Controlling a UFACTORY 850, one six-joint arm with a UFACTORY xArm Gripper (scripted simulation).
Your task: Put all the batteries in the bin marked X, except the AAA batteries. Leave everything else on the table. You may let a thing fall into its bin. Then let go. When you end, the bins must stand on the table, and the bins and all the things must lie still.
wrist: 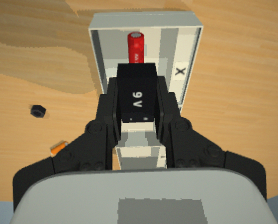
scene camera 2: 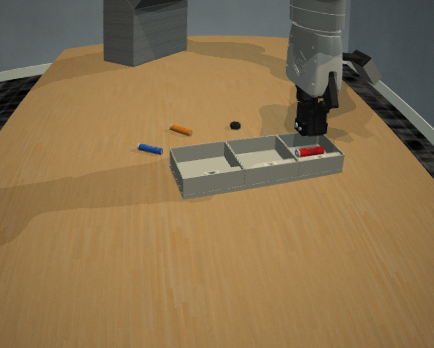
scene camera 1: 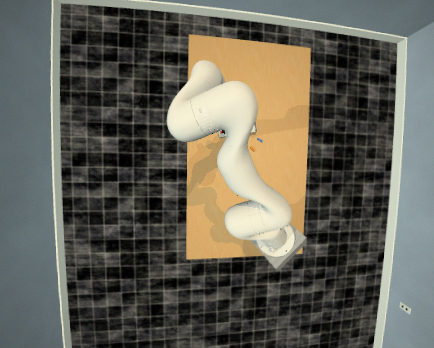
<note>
I see my gripper (scene camera 2: 310,129), a grey three-compartment bin (scene camera 2: 208,169) and a black 9 V battery (wrist: 137,82).
The grey three-compartment bin also shows in the wrist view (wrist: 173,47). My gripper shows as well in the wrist view (wrist: 137,90).
</note>
